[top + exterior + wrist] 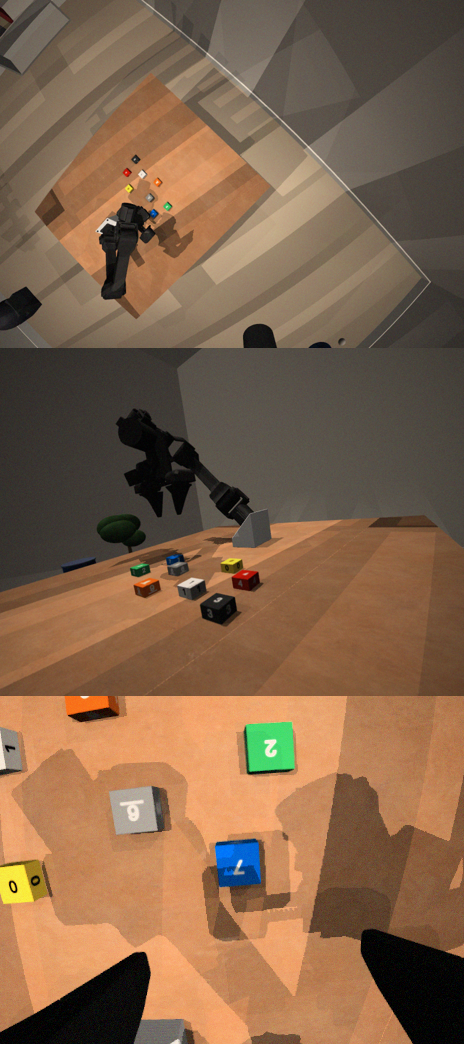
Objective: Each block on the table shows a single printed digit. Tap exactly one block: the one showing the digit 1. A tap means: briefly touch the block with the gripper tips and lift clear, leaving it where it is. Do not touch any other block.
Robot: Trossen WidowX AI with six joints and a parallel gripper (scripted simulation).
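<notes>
Now: the white block 19 cm to the left of my gripper tip, 12 cm below it and 11 cm ahead of it. Also, from my gripper tip: grey 6 block (12 cm below, 8 cm to the left, 5 cm ahead); then blue 7 block (12 cm below, 1 cm ahead); then green 2 block (12 cm below, 9 cm ahead, 2 cm to the right).
</notes>
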